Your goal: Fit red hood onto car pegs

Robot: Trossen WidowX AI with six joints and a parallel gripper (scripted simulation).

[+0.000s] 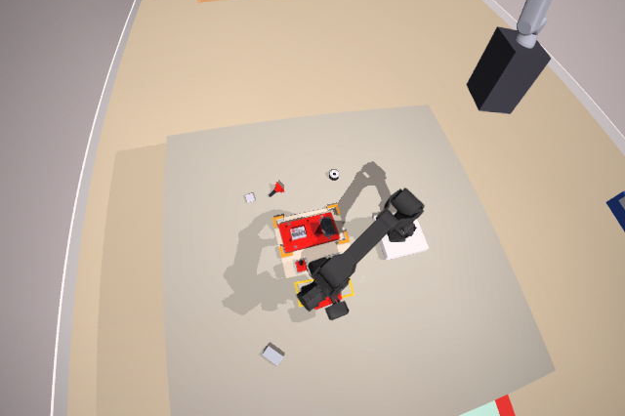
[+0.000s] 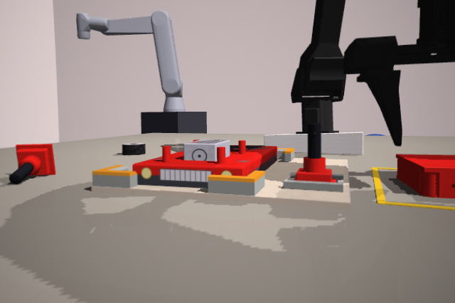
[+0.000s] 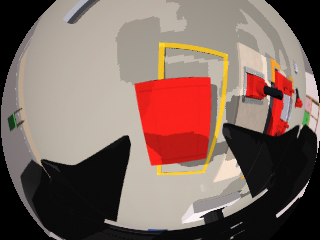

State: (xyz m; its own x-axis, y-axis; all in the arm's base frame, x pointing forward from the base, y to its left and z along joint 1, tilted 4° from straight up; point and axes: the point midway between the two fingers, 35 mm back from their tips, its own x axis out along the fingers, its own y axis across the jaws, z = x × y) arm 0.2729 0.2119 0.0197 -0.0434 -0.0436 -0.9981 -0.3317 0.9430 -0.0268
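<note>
The red hood lies 2 cm below my gripper tip. From my gripper tip the other things lie so: grey engine block: 8 cm ahead, 21 cm to the right, 1 cm below; then black wheel: 6 cm behind, 48 cm to the right, 3 cm below; then jig: 4 cm ahead, 21 cm to the right, 3 cm below.
</note>
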